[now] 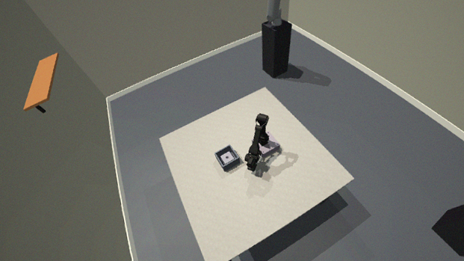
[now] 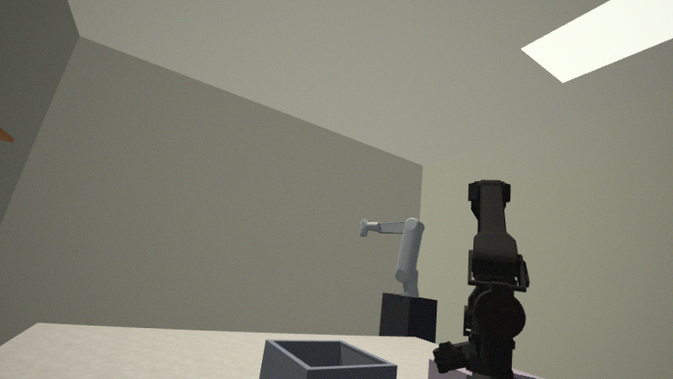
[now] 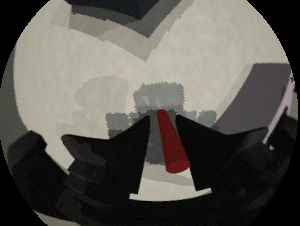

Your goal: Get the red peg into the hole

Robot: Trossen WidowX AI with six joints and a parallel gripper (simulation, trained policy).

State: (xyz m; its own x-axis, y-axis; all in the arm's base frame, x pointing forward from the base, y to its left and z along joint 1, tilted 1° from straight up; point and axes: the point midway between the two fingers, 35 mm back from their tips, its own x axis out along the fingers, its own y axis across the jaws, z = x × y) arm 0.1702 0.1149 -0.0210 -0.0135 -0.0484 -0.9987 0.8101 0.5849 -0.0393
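Now: gripper tip 17 cm short of the grey box, 17 cm to the left of it and 1 cm below it. Also, from my gripper tip: red peg: 2 cm above.
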